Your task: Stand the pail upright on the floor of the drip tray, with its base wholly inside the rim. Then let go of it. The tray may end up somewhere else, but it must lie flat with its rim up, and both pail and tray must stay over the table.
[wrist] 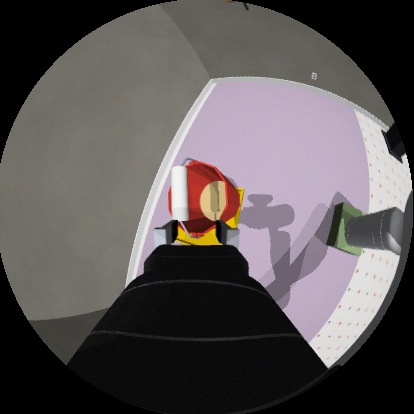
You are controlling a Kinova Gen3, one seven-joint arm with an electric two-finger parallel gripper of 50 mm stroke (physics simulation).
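Places are measured from the arm's base along level axes (x ahead, y left, z up), in metres.
Where they show: gripper, fingertip midpoint: (196,227); arm's base, origin of the base link: (353,231).
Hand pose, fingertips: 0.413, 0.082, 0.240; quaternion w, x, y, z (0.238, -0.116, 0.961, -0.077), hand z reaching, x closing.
Things, the pixels of their centre, and the offset from my fingertips, as dx, dy, dz. "*": a spot on its surface instead. Level surfaces: height alone.
- red pail, surface spot: (194,197) * +0.159, -0.072, -0.246
- white grip, body centre: (178,193) +0.083, -0.047, -0.053
- yellow drip tray, body centre: (204,216) +0.121, -0.019, -0.291
- purple surface, its level: dz -0.303
The red pail (194,197) is near the middle of the wrist view, its mouth towards the camera and its beige inner floor showing. Its wire bail, with a white grip (180,192), lies over the left side of the mouth. Parts of the yellow drip tray (201,240) show below the pail and to its right; the pail hides the rest. The pail appears to stand on the tray, but its base is hidden, so I cannot tell whether all of it is inside the rim. My gripper (196,227) is open and empty, at the near side of the pail, with the grip beyond its fingertips.
A green block (339,227) with a dark grey cylinder (372,231) is at the right. A black object (394,142) is at the far right edge. The table's pale edge (164,155) runs close to the left of the pail. Arm shadows fall on the purple surface (280,140).
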